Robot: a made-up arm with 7 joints. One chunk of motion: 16 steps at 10 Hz.
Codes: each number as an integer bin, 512 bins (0 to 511) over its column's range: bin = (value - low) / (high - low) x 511, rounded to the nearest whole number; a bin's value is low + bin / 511 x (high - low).
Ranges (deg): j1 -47..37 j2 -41..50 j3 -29..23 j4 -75..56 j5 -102..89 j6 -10..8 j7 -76..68
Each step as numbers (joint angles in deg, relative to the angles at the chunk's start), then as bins.
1 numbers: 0.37 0.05 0.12 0.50 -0.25 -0.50 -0.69
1 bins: 288 231 286 295 272 270 267
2 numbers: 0.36 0.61 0.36 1.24 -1.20 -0.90 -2.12
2 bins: 288 234 289 297 270 258 262
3 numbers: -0.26 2.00 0.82 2.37 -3.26 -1.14 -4.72
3 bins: 284 241 293 302 264 252 253
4 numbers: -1.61 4.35 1.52 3.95 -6.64 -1.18 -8.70
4 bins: 276 255 300 308 255 250 239
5 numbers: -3.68 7.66 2.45 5.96 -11.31 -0.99 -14.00
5 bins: 264 273 309 316 243 256 220
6 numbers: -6.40 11.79 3.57 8.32 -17.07 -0.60 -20.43
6 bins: 247 296 320 325 227 267 197
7 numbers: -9.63 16.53 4.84 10.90 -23.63 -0.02 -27.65
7 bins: 227 323 333 335 210 283 172
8 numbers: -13.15 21.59 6.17 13.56 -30.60 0.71 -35.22
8 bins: 206 351 346 345 191 304 145
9 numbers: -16.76 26.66 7.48 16.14 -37.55 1.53 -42.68
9 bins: 184 380 358 356 172 327 118
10 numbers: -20.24 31.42 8.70 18.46 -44.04 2.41 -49.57
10 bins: 163 407 370 365 155 352 94
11 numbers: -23.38 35.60 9.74 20.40 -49.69 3.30 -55.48
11 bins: 144 430 381 372 140 378 73
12 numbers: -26.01 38.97 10.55 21.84 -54.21 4.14 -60.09
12 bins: 128 449 389 378 128 401 56
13 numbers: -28.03 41.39 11.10 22.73 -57.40 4.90 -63.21
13 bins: 115 463 394 381 119 423 45
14 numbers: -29.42 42.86 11.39 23.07 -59.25 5.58 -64.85
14 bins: 107 471 397 383 114 442 40
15 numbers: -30.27 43.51 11.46 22.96 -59.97 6.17 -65.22
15 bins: 102 475 398 382 112 459 38
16 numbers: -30.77 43.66 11.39 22.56 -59.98 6.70 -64.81
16 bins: 99 475 397 381 112 474 40
